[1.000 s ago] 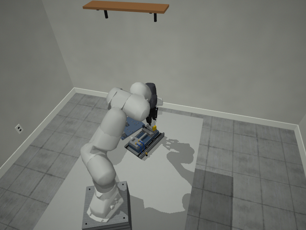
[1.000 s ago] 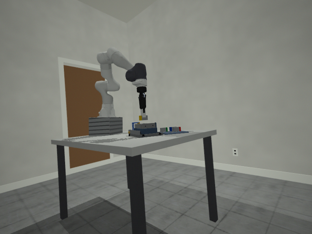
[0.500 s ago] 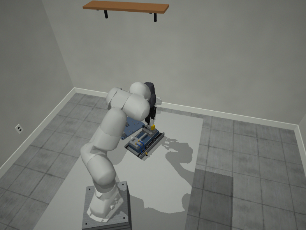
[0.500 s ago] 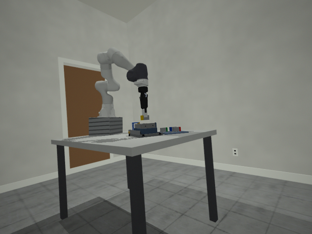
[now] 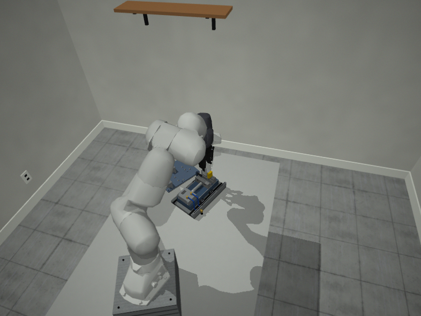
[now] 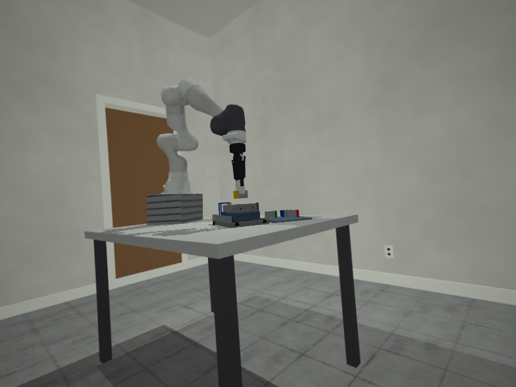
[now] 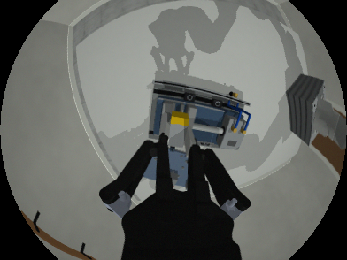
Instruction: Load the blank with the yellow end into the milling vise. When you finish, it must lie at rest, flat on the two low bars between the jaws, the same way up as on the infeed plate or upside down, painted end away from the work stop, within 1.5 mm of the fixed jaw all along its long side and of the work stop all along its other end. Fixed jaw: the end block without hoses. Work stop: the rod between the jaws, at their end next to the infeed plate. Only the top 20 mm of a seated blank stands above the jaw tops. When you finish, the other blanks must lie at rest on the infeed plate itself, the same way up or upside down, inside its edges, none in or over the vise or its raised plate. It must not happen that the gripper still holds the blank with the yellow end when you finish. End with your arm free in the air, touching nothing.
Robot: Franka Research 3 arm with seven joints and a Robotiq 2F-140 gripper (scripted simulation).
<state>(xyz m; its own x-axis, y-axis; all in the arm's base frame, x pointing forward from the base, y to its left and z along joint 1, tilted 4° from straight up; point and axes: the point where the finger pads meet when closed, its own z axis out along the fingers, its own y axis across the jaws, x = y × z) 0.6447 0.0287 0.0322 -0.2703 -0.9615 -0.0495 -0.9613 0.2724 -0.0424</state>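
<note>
My hand is 40 mm above the yellow-ended blank. From my hand the other things lie so: milling vise (140 mm below, 70 mm behind, 30 mm to the left); then green-ended blank (240 mm to the left, 150 mm below, 70 mm behind); then work stop rod (90 mm below, 60 mm to the left, 10 mm ahead).
</note>
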